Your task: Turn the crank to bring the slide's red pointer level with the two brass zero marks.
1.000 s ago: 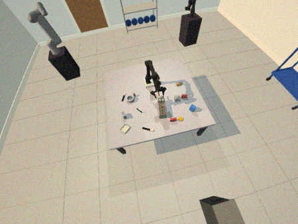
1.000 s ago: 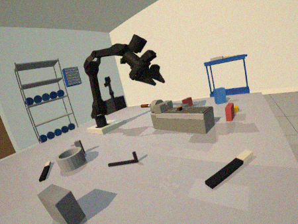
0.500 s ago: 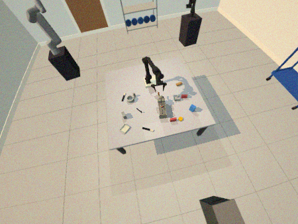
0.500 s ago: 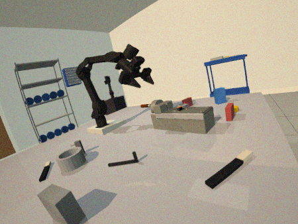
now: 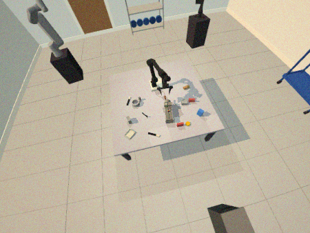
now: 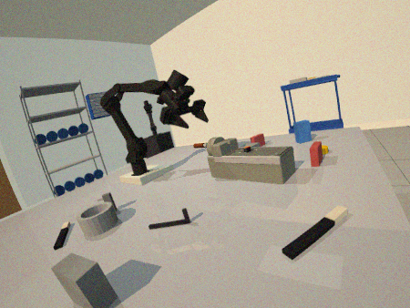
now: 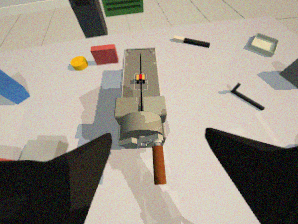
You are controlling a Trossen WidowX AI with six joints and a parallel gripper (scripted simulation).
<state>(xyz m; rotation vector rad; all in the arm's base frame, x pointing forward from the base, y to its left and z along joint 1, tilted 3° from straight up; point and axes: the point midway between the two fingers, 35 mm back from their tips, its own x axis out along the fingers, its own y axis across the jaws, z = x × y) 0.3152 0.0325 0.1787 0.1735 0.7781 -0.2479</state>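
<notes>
Right now my gripper tip is 70 mm above the brown crank handle and 20 mm past it. Round my gripper tip: yellow disc 370 mm ahead, 170 mm below, 130 mm to the left; red pointer 160 mm ahead, 100 mm below, 30 mm to the right; black l-shaped piece 300 mm to the right, 170 mm below, 80 mm ahead.
</notes>
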